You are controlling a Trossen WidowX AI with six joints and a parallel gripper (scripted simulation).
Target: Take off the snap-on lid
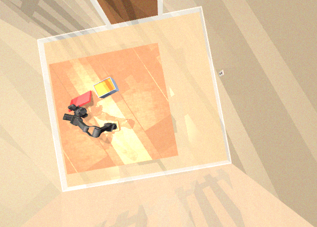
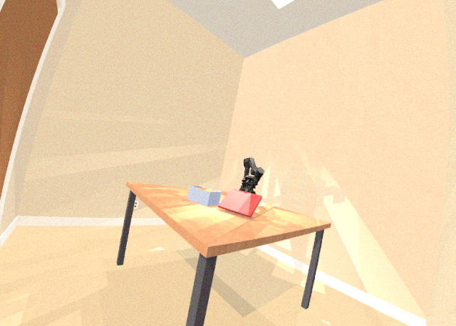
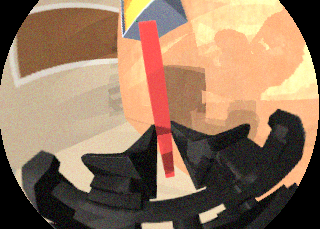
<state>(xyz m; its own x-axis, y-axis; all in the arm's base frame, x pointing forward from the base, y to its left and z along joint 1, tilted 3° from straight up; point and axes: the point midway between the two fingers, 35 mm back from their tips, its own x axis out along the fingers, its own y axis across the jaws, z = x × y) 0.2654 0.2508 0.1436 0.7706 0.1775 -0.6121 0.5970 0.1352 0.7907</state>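
My gripper tip is now 60 mm short of the lid, 10 mm to the right of it and 50 mm above it. Round my gripper tip: storage box (140 mm ahead, 280 mm to the right, 80 mm below).
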